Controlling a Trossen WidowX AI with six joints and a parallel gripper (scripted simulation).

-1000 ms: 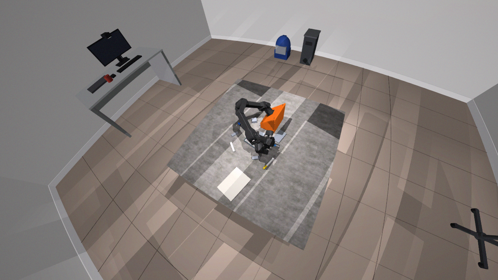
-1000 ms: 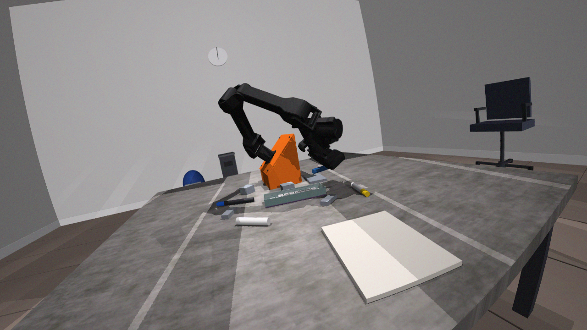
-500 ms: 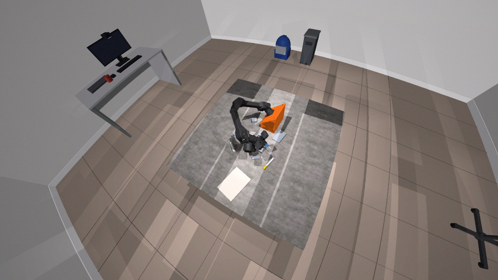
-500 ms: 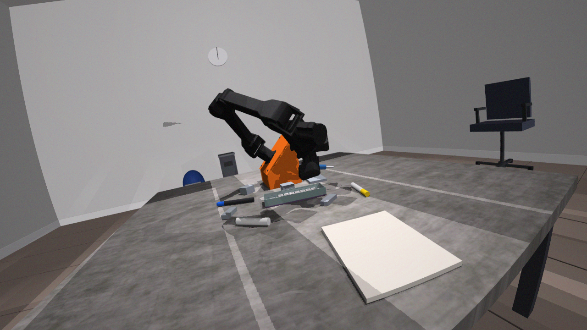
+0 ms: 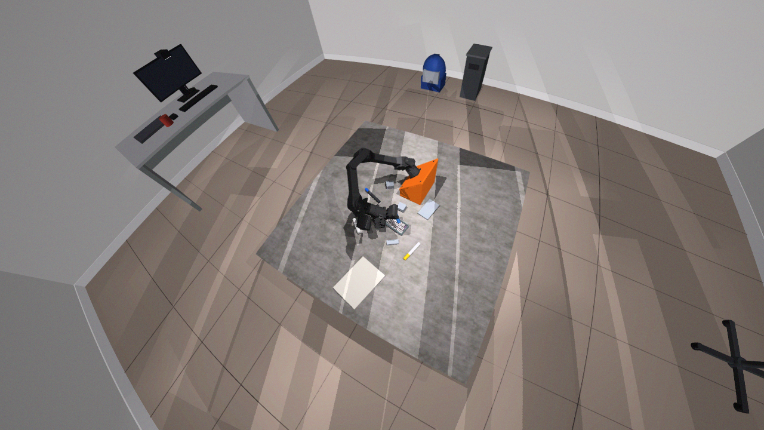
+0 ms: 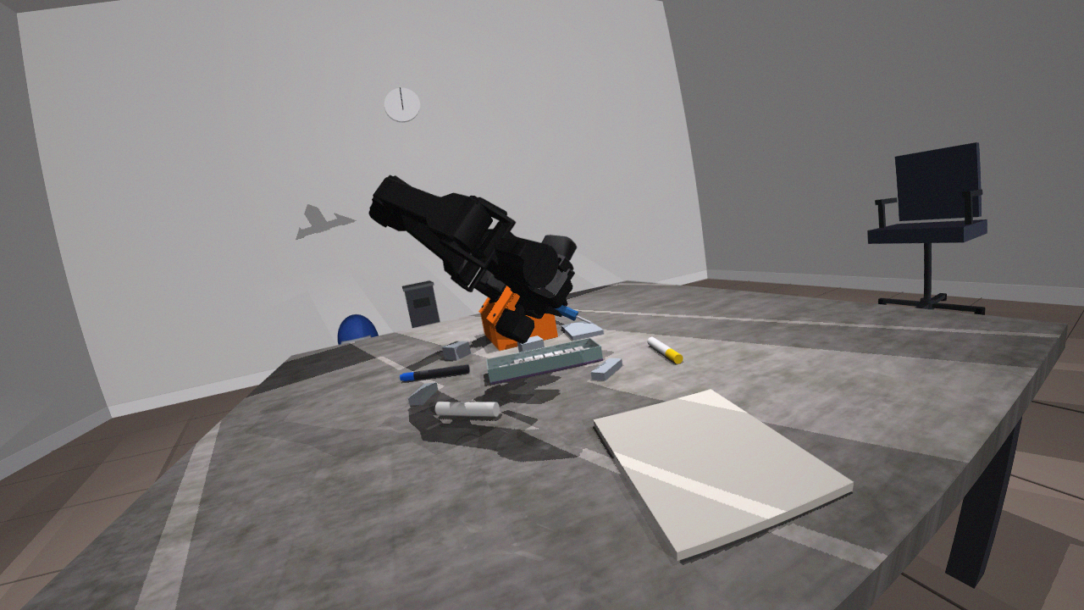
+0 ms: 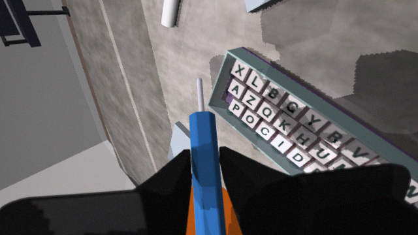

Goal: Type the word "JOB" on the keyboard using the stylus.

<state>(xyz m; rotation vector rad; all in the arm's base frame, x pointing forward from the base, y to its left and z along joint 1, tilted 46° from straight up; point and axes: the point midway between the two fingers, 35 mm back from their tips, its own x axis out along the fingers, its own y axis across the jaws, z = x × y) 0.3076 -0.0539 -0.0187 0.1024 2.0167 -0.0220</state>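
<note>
My gripper tip is 10 mm to the right of the blue stylus, 10 mm short of it and 10 mm above it. Round my gripper tip: white cylinder: 220 mm to the right, 90 mm below, 80 mm ahead; then yellow-capped marker: 130 mm ahead, 120 mm to the left, 90 mm below; then flat grey slab: 160 mm behind, 130 mm to the left, 90 mm below.
</note>
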